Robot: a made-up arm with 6 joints.
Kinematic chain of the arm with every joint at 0, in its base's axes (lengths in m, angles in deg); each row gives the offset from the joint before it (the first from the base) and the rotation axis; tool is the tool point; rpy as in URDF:
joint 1: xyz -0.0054 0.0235 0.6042 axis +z
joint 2: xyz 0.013 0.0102 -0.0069 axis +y
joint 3: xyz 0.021 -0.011 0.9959 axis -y
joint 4: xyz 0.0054 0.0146 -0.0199 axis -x
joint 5: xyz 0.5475 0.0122 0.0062 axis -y
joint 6: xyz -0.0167 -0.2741 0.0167 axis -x
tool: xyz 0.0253 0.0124 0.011 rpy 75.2 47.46 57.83
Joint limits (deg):
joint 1: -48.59..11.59
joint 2: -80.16..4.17
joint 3: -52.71..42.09
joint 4: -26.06..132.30
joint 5: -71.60..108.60
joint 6: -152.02..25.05
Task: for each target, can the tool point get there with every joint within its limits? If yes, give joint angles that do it. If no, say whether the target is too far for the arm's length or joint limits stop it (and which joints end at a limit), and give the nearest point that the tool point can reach.
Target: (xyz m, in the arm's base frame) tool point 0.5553 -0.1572 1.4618
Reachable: yes | joints 6.31 -3.32 -23.77 13.13 -19.52 -75.99
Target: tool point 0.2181 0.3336 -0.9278
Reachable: no: joint limits stop it (at a limit: joint 1, joint 2, joint 3, joint 4, joint 5) | nearest point -0.4681 0.2057 0.9093 | short by 1.965 m
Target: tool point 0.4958 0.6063 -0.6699
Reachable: no: joint limits stop it (at a limit: joint 1, joint 2, joint 3, joint 4, joint 5) | nearest point 0.3542 -0.1287 1.0291 | short by 1.857 m
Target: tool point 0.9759 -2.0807 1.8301
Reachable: no: too far | nearest point 0.3072 -0.6469 1.6575 | short by 1.591 m
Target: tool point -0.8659 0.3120 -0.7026
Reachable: no: joint limits stop it (at a limit: joint 2, joint 3, joint 4, joint 5) | nearest point -0.4770 0.1816 0.9088 | short by 1.663 m
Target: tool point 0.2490 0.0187 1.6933
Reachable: yes | joints 6.16 -21.42 -30.98 75.48 39.71 -137.47
